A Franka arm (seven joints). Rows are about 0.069 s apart.
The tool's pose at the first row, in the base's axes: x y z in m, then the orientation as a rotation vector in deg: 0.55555, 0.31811, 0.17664, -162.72, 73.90, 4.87
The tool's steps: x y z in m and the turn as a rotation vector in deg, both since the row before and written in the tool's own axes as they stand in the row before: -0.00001, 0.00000, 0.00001, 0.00, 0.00, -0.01; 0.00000, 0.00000, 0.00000, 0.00, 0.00, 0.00; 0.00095, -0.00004, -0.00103, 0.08, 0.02, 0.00; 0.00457, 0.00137, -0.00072, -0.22, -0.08, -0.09; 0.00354, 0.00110, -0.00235, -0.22, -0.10, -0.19; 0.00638, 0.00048, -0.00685, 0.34, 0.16, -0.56; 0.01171, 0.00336, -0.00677, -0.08, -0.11, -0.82; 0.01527, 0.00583, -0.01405, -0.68, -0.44, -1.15; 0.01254, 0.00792, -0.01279, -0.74, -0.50, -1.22
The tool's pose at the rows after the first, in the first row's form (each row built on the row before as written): 0.55554, 0.31812, 0.17663, -162.73, 73.89, 4.87; 0.55554, 0.31812, 0.17663, -162.73, 73.89, 4.87; 0.55624, 0.31739, 0.17760, -162.67, 73.87, 4.79; 0.55824, 0.31302, 0.17806, -162.88, 73.80, 5.05; 0.55984, 0.30954, 0.18020, -163.14, 73.58, 5.34; 0.56402, 0.30418, 0.18665, -163.27, 72.69, 4.88; 0.56962, 0.29296, 0.19273, -163.79, 71.52, 5.07; 0.57632, 0.27723, 0.20585, -164.86, 69.99, 6.12; 0.58005, 0.26222, 0.21786, -165.98, 68.35, 7.30
